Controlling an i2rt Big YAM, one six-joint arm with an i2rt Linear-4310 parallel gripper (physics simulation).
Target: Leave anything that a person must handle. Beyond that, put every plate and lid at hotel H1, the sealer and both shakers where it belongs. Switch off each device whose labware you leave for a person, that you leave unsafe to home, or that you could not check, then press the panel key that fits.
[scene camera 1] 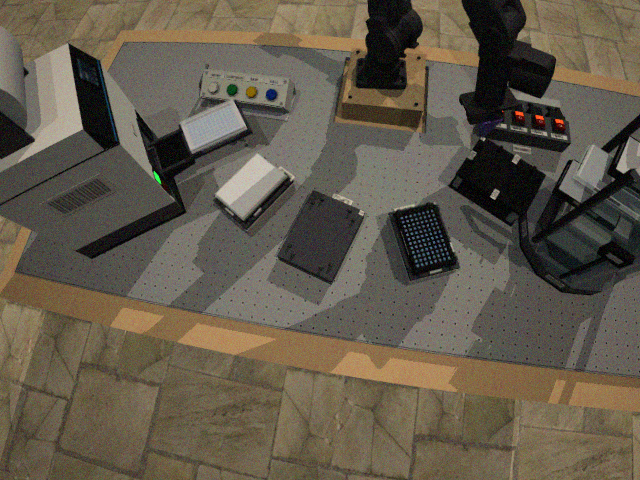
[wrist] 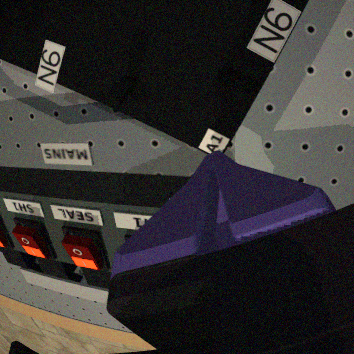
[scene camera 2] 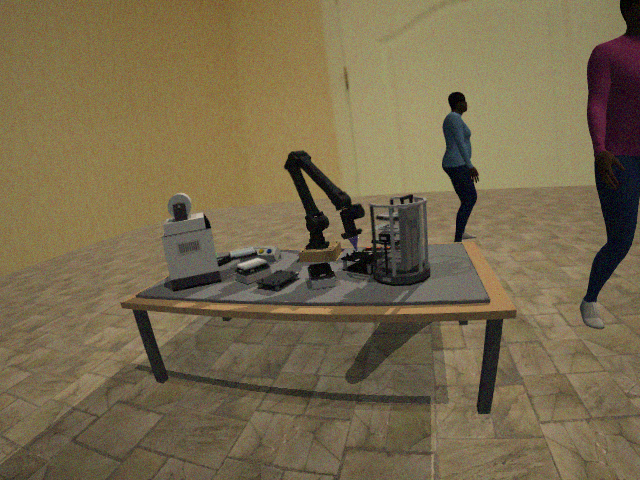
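Where they show: gripper, between the fingertips: [scene camera 1: 482,134] [wrist: 216,163] [scene camera 2: 356,250]; arm's base, origin of its link: [scene camera 1: 380,76] [scene camera 2: 318,246].
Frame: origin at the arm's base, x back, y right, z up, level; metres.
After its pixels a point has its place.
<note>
My gripper [scene camera 1: 485,127] {x -0.167, y -0.226, z 0.011 m} [scene camera 2: 353,241] {x -0.167, y -0.226, z 0.011 m} [wrist: 216,163] {x -0.167, y -0.226, z 0.011 m} has purple fingers and is shut on nothing. It hangs low at the left end of the mains switch box [scene camera 1: 532,125] {x -0.111, y -0.364, z -0.009 m} [wrist: 88,191] {x -0.136, y -0.318, z -0.021 m}. In the wrist view the rockers under the SH1 label [wrist: 29,240] {x -0.107, y -0.374, z 0.002 m} and the SEAL label [wrist: 82,253] {x -0.098, y -0.327, z 0.001 m} glow red; a third switch is hidden behind my fingers. The black nest N6 [scene camera 1: 497,178] {x -0.275, y -0.248, z 0.010 m} [wrist: 158,70] {x -0.211, y -0.245, z 0.010 m} lies just in front. A white plate [scene camera 1: 212,126] {x -0.211, y 0.359, z 0.059 m} sits on the tray of the sealer [scene camera 1: 77,154] {x -0.399, y 0.482, z 0.242 m}. A white lidded plate [scene camera 1: 251,187] {x -0.340, y 0.258, z 0.032 m} and a black plate with blue wells [scene camera 1: 424,240] {x -0.424, y -0.086, z 0.012 m} sit on their stations. A flat black station [scene camera 1: 321,234] {x -0.413, y 0.114, z -0.019 m} lies between them.
The key panel [scene camera 1: 247,91] {x -0.078, y 0.314, z 0.020 m} with white, green, yellow and blue keys stands at the back left. The hotel tower [scene camera 1: 589,207] {x -0.408, y -0.322, z 0.167 m} [scene camera 2: 400,237] {x -0.493, y -0.431, z 0.149 m} stands at the right. The arm base [scene camera 1: 382,98] {x -0.072, y -0.004, z 0.000 m} sits on a wooden block. Two people [scene camera 2: 459,154] [scene camera 2: 614,154] are behind and beside the table.
</note>
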